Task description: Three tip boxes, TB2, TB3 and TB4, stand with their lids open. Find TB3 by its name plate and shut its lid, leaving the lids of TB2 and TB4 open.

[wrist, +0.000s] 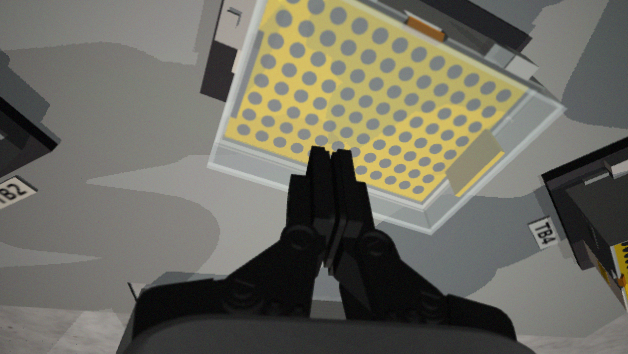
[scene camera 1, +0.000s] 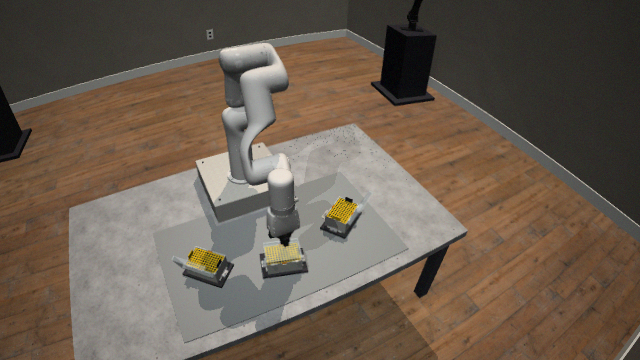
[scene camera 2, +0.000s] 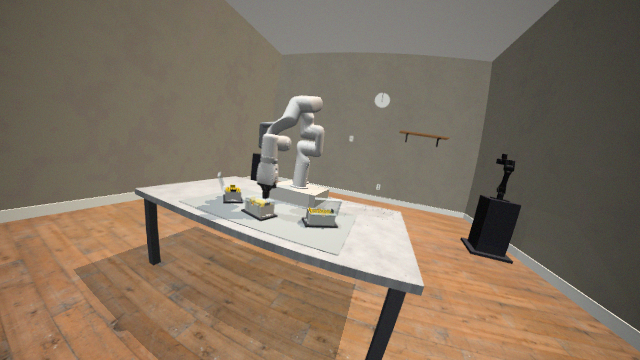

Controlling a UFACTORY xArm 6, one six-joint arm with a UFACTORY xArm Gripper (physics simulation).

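Seen in the pictures: gripper, fingertip midpoint: (wrist: 324, 173) (scene camera 1: 285, 243) (scene camera 2: 265, 198); arm's base, origin of the base link: (scene camera 1: 242, 174) (scene camera 2: 299, 186).
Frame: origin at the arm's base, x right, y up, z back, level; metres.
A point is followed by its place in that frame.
The middle tip box (scene camera 1: 283, 267) {x -0.026, y -0.045, z -0.465 m} (scene camera 2: 260, 209) {x -0.090, y -0.033, z -0.473 m} (wrist: 380, 95) {x -0.044, y -0.003, z -0.442 m} has a clear lid lying over its yellow rack; the robot-side edge looks slightly raised. Its name plate does not show; the side boxes' plates read TB2 and TB4. TB2 (scene camera 1: 342, 215) (scene camera 2: 320, 218) stands right in both scene views, its plate (wrist: 16, 192) {x -0.262, y -0.079, z -0.255 m} at the left of the wrist view. TB4 (scene camera 1: 206, 265) (scene camera 2: 232, 196) stands left, its plate (wrist: 543, 233) {x 0.180, y -0.079, z -0.316 m} at the right of the wrist view. Both side lids stand open. My gripper (scene camera 1: 285, 242) {x -0.054, y -0.001, z -0.403 m} (scene camera 2: 265, 194) {x -0.054, y -0.001, z -0.403 m} (wrist: 324, 173) {x -0.054, y -0.001, z -0.403 m} is shut and empty, at the middle lid's robot-side edge; contact is unclear.
The boxes stand on a grey mat (scene camera 1: 350, 255) {x -0.274, y -0.081, z -0.471 m} (scene camera 2: 320, 241) {x -0.398, y -0.081, z -0.471 m} on the table (scene camera 1: 110, 285) {x 0.594, y -0.084, z -0.334 m} (scene camera 2: 375, 250) {x -0.601, y -0.084, z -0.396 m}. The arm's pale base block (scene camera 1: 245, 205) {x 0.024, y -0.037, z -0.141 m} stands behind the mat. TB2's raised lid (scene camera 1: 366, 201) {x -0.371, y 0.061, z -0.366 m} leans out to the right and TB4's raised lid (scene camera 1: 179, 262) {x 0.300, y 0.060, z -0.421 m} to the left in scene camera 1.
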